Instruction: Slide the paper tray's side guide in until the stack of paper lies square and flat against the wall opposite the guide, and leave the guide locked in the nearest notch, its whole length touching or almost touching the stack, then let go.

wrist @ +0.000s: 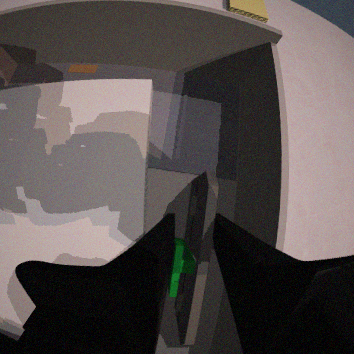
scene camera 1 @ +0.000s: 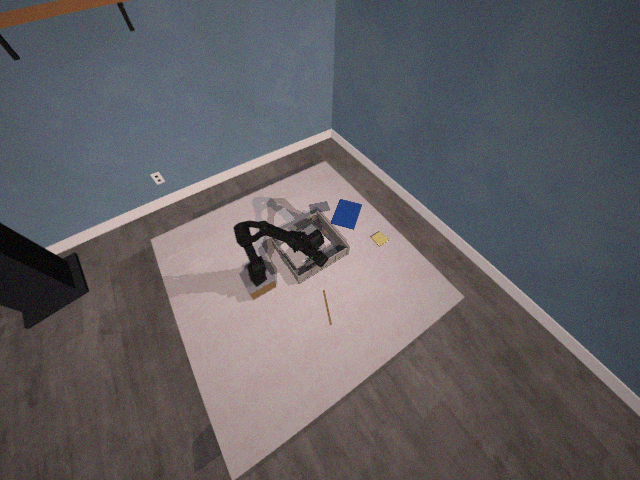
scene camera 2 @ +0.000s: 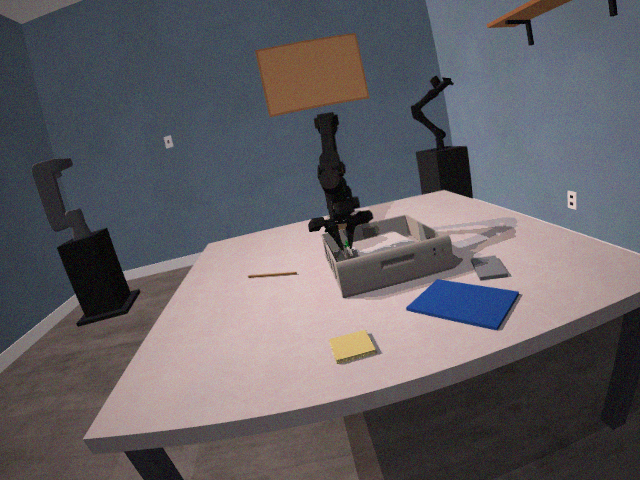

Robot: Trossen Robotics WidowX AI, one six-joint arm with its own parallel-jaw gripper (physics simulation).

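Places are measured from the arm's base along level axes (x ahead, y left, z up), in centimetres.
Where they show: gripper, fingertip midpoint: (wrist: pixel 192 219) (scene camera 1: pixel 318 255) (scene camera 2: pixel 346 249); arm's base at its link origin: (scene camera 1: pixel 258 278).
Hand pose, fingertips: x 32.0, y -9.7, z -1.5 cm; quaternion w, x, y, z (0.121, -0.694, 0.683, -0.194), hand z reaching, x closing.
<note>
Things, the pixels of their top centre, and the offset from my fingertips. "spot": a spot on its surface instead.
- grey paper tray at its top centre: (wrist: pixel 14 186) (scene camera 2: pixel 377 232) (scene camera 1: pixel 309 240) dy +9.7, dx +1.6, dz +2.8 cm
- white paper stack at its top centre: (wrist: pixel 41 213) (scene camera 2: pixel 384 246) (scene camera 1: pixel 304 244) dy +12.1, dx -0.3, dz -2.7 cm
- side guide at a spot on its surface: (wrist: pixel 202 200) spot: dy -0.6, dx +1.2, dz +0.2 cm
- blue folder at its top centre: (scene camera 2: pixel 463 299) (scene camera 1: pixel 346 213) dy +13.9, dx +36.2, dz -6.0 cm
- yellow pad at its top centre: (scene camera 2: pixel 351 343) (scene camera 1: pixel 379 238) dy -12.9, dx +37.1, dz -5.7 cm
- grey slab at its top centre: (scene camera 2: pixel 488 265) (scene camera 1: pixel 319 207) dy +29.3, dx +26.6, dz -5.8 cm
- pencil at its top centre: (scene camera 2: pixel 271 274) (scene camera 1: pixel 327 306) dy -22.3, dx -14.1, dz -6.1 cm
The grey paper tray (scene camera 1: pixel 338 252) (scene camera 2: pixel 361 273) (wrist: pixel 125 30) stands on the table. The white paper stack (scene camera 2: pixel 385 240) (wrist: pixel 110 100) lies inside it, its near long edge to the left of the guide in the wrist view. The side guide (wrist: pixel 202 200) is a thin dark upright plate with a green lever (wrist: pixel 178 270) on its stack side. A strip of tray floor shows between stack and guide. My gripper (scene camera 1: pixel 313 257) (scene camera 2: pixel 347 251) (wrist: pixel 192 219) points down into the tray. Its fingers are partly open, one on each side of the guide and lever, not clamped on them. The stack's far edge and the notches are hidden.
A blue folder (scene camera 1: pixel 346 213) (scene camera 2: pixel 463 303), a yellow pad (scene camera 1: pixel 379 238) (scene camera 2: pixel 352 346) (wrist: pixel 248 9) and a grey slab (scene camera 1: pixel 319 206) (scene camera 2: pixel 490 267) lie outside the tray. A pencil (scene camera 1: pixel 327 307) (scene camera 2: pixel 272 274) lies off its other side. The tray walls stand around the fingers.
</note>
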